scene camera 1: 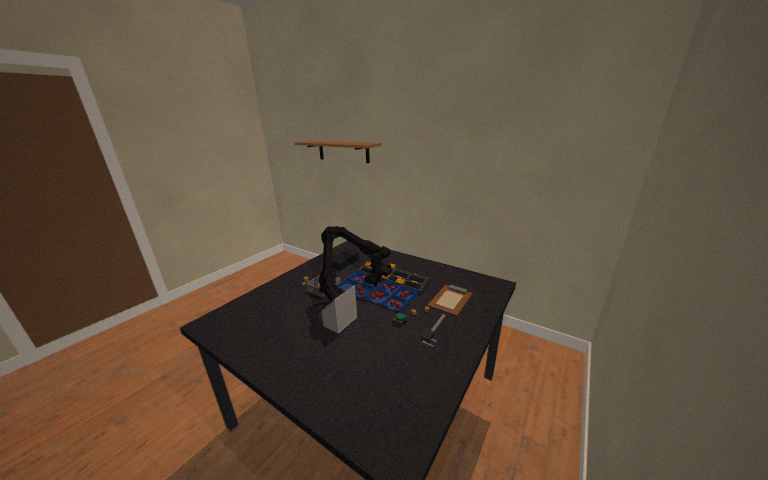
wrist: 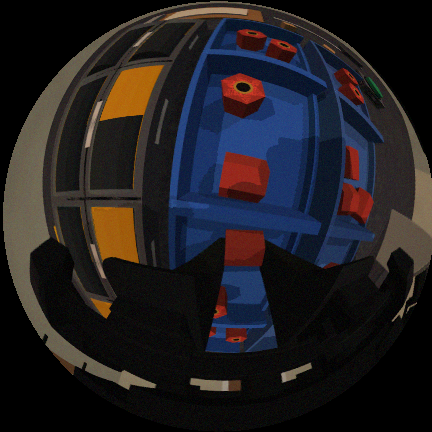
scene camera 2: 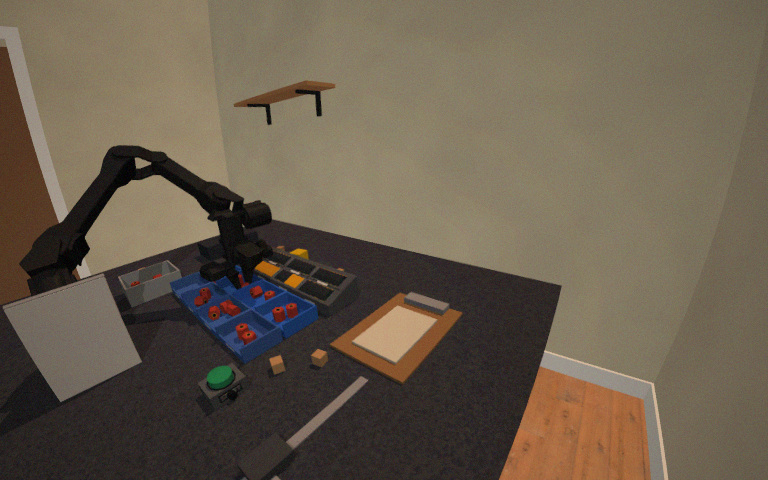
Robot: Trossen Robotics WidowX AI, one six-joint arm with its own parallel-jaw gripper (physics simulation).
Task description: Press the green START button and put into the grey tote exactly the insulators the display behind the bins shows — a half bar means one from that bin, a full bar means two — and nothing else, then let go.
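Frame: origin at the arm's base, x ahead, y left, z up, level; millimetres.
Seen in the pictures: gripper, between the fingertips: [scene camera 1: 377, 285] [wrist: 241, 244]; arm's base, origin of its link: [scene camera 1: 336, 298] [scene camera 2: 59, 305].
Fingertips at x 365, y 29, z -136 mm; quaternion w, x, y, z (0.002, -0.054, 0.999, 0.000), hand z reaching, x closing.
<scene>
Pixels of each thing's middle, then the offset from my fingertips to it. "pt": a spot on its surface instead.
- longer orange bar, middle of its body: [wrist: 123, 258] [scene camera 2: 268, 270] dy +27, dx +93, dz +13 mm
- grey tote, middle of its body: [scene camera 2: 151, 281] [scene camera 1: 323, 284] dy +264, dx -176, dz +15 mm
- green START button, middle of its body: [scene camera 2: 222, 382] [scene camera 1: 400, 318] dy -278, dx -194, dz +9 mm
- clipboard, middle of its body: [scene camera 2: 400, 327] [scene camera 1: 450, 298] dy -414, dx +115, dz -3 mm
- long grey-handled tool, a spot on its surface: [scene camera 2: 328, 410] pt dy -439, dx -110, dz -8 mm
- yellow block, middle of its body: [scene camera 2: 299, 257] dy +38, dx +214, dz +9 mm
My gripper [scene camera 1: 373, 279] [scene camera 2: 242, 281] [wrist: 241, 244] points down into a blue bin, shut on a red insulator, whose sides touch both fingertips in the wrist view. The blue bins [scene camera 2: 261, 345] [wrist: 260, 215] hold more red hexagonal insulators, two of them in the compartment beside it. The display [scene camera 2: 342, 294] [wrist: 156, 175] behind the bins shows a half orange bar [wrist: 132, 92] and a longer orange bar [wrist: 115, 232] partly hidden by a finger. The grey tote [scene camera 1: 312, 289] [scene camera 2: 150, 291] has red insulators inside. The green START button [scene camera 1: 400, 316] [scene camera 2: 219, 376] [wrist: 373, 87] stands in front of the bins.
A white panel [scene camera 1: 340, 311] [scene camera 2: 73, 339] stands near the arm's base. Two wooden cubes [scene camera 2: 276, 364] [scene camera 2: 319, 357] lie near the button. A clipboard [scene camera 2: 396, 333] lies right of the bins, and a long grey-handled tool [scene camera 2: 328, 410] in front. A yellow block [scene camera 2: 299, 253] is behind the display.
</scene>
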